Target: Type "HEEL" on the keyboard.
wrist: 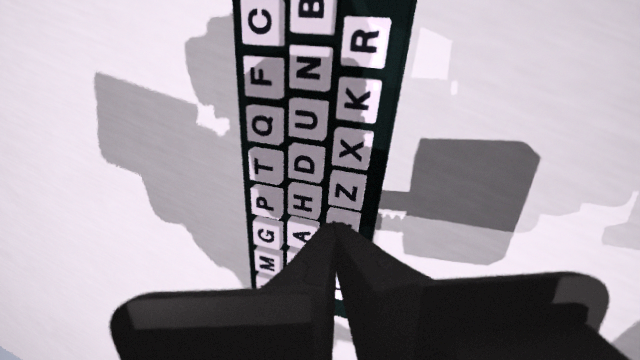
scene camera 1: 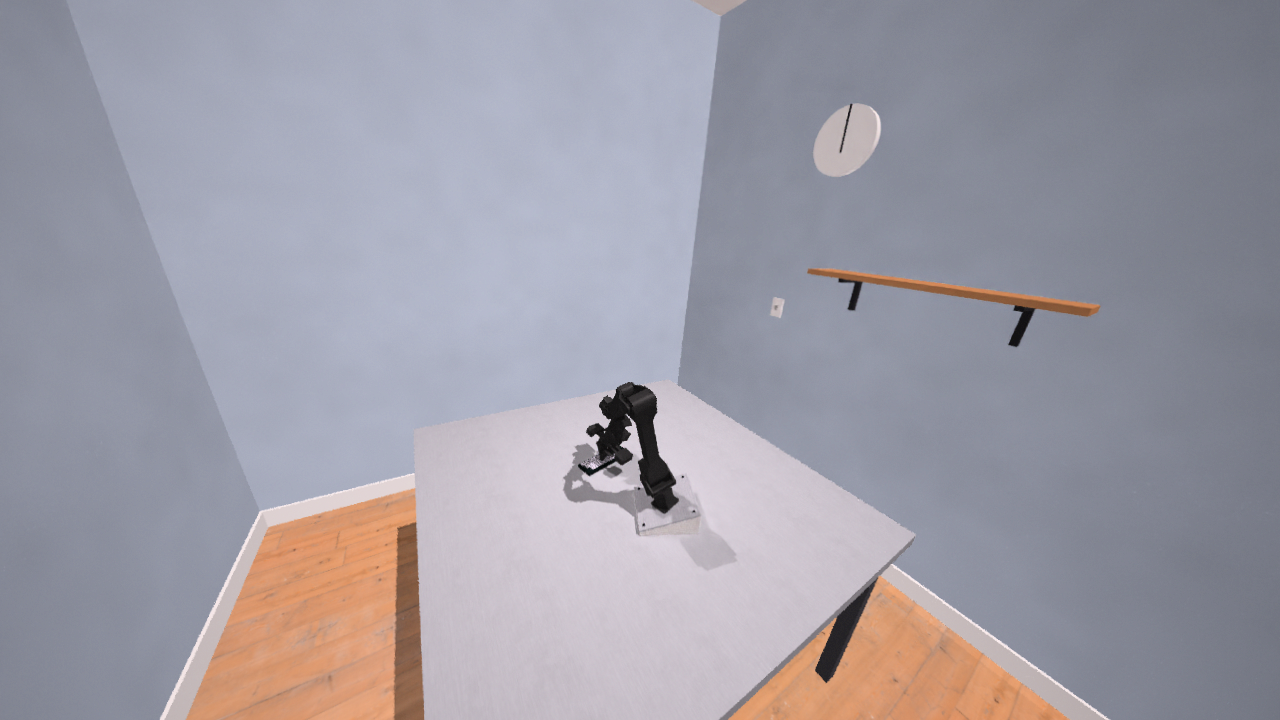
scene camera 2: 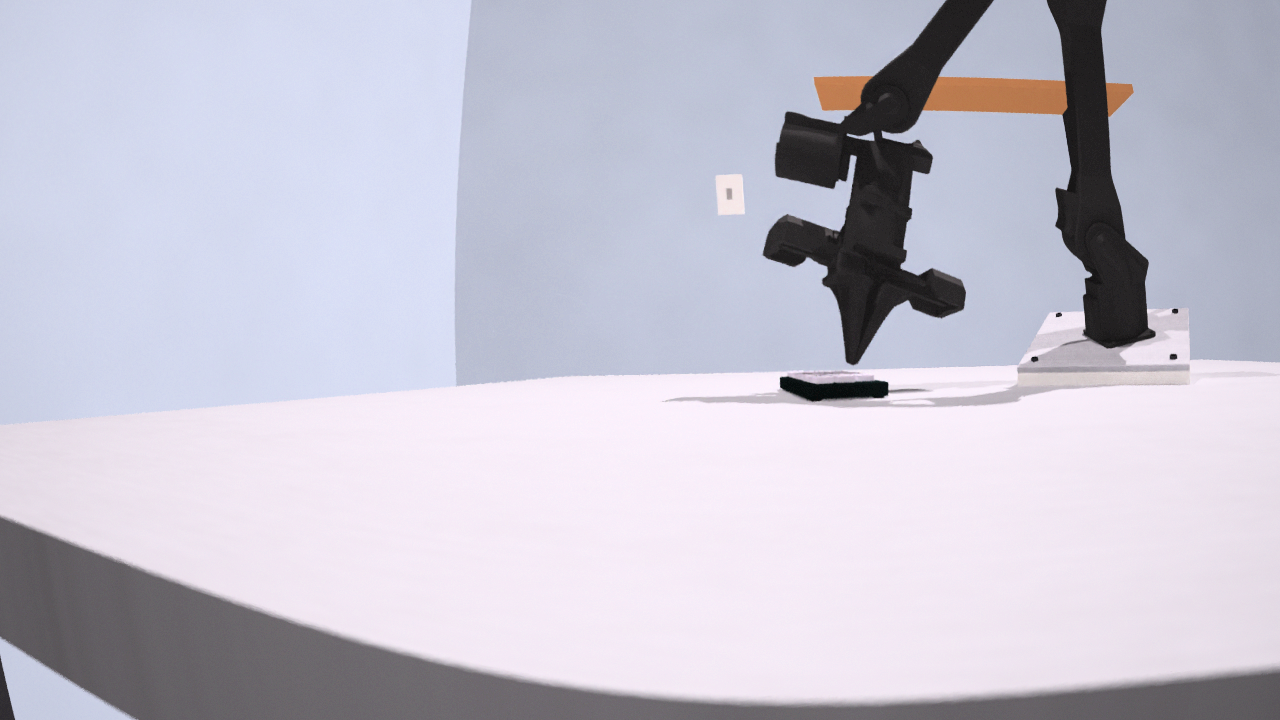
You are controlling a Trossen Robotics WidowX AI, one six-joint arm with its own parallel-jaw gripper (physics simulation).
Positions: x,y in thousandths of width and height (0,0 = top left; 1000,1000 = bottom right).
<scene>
I see my gripper (scene camera 2: 665,505), a key (wrist: 468,640) and a key (wrist: 476,557).
My gripper also shows in the wrist view (wrist: 521,646) and in scene camera 1 (scene camera 1: 470,640).
</scene>
